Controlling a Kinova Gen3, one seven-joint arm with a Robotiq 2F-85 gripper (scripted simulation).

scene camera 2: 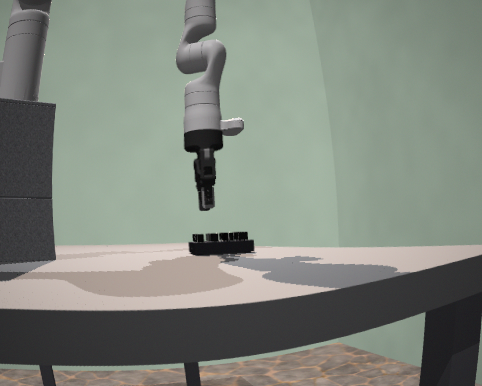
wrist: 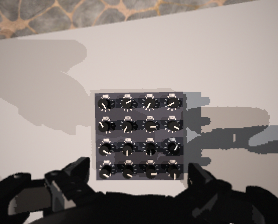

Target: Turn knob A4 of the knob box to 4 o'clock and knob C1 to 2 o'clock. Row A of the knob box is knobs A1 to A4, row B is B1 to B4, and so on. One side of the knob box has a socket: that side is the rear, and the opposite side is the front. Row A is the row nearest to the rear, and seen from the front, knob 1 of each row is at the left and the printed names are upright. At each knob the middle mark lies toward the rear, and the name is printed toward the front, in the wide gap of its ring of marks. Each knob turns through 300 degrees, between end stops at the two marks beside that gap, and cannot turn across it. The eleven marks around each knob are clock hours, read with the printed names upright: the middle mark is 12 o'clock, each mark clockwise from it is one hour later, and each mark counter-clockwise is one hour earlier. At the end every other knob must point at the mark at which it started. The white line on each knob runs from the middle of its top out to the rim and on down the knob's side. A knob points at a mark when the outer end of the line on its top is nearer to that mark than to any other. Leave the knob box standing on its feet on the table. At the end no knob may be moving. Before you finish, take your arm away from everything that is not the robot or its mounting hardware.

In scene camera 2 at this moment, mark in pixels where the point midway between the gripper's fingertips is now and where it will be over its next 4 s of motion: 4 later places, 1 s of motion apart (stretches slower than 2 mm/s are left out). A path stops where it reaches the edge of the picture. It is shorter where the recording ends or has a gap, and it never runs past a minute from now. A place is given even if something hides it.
The gripper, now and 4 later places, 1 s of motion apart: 206,209; 198,210; 176,211; 195,209; 196,204
